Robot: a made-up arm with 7 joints.
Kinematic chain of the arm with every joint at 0, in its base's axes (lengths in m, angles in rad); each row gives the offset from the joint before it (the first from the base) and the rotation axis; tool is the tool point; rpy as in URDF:
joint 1: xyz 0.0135 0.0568 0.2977 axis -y
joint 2: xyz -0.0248 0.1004 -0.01 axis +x
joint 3: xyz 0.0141 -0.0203 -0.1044 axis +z
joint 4: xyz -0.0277 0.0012 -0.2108 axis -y
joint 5: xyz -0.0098 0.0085 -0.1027 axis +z
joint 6: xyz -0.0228 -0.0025 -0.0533 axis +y
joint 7: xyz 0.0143 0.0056 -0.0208 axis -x
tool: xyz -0.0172 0.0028 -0.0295 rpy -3.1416 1.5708 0
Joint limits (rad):
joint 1: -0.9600..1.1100
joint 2: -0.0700..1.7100
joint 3: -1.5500..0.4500
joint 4: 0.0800..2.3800
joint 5: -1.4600..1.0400
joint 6: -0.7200..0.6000
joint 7: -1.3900..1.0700
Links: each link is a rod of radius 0.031 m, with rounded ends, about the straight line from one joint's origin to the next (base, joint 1, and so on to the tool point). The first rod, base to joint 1, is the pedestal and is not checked.
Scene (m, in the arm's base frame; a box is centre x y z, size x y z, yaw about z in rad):
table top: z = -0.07
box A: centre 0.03 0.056 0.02 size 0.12 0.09 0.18 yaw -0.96
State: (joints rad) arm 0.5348 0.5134 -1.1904 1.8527 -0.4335 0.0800 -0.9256
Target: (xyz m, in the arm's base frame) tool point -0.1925 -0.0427 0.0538
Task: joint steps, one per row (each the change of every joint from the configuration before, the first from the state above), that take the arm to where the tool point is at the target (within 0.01 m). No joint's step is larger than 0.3 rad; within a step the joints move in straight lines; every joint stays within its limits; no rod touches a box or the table.
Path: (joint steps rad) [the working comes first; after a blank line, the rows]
Joints at the target: -0.8151 -0.0359 -1.5500 1.7174 -0.3247 0.0535 -0.8012
Straight joint move there: touches box A, the table top.

1: -0.2812 0.0921 -0.0899 0.1318 -0.1486 -0.0518 -0.0534
2: -0.2811 0.0922 -0.0899 0.1318 -0.1487 -0.0518 -0.0533
3: -0.2812 0.0921 -0.0899 0.1319 -0.1486 -0.0518 -0.0534
4: -0.2812 0.0921 -0.0899 0.1318 -0.1487 -0.0518 -0.0534
5: -0.0563 -0.2295 0.0000 -0.1657 0.1759 0.0452 0.0845
6: -0.0563 -0.2294 0.0000 -0.1656 0.1758 0.0452 0.0845
7: -0.0563 -0.2295 0.0000 -0.1657 0.1759 0.0451 0.0844
8: -0.0563 -0.2294 0.0000 -0.1656 0.1758 0.0452 0.0845

